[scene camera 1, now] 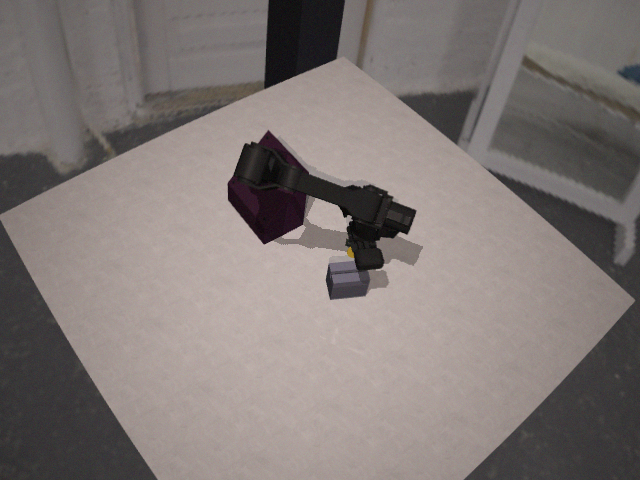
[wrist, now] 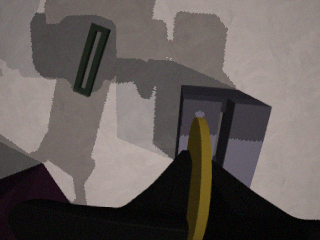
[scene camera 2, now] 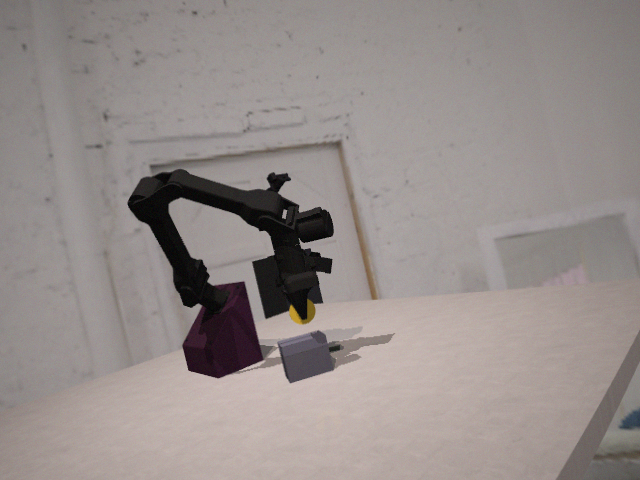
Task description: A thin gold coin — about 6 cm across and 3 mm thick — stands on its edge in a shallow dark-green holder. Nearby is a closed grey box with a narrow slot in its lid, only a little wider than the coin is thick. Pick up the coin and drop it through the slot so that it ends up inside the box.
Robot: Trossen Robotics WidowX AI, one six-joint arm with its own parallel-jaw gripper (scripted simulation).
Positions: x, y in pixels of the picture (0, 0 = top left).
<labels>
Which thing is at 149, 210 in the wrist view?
My gripper.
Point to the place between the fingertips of my gripper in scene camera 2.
304, 319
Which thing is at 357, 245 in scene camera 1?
My gripper.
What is my gripper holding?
A coin.
</labels>
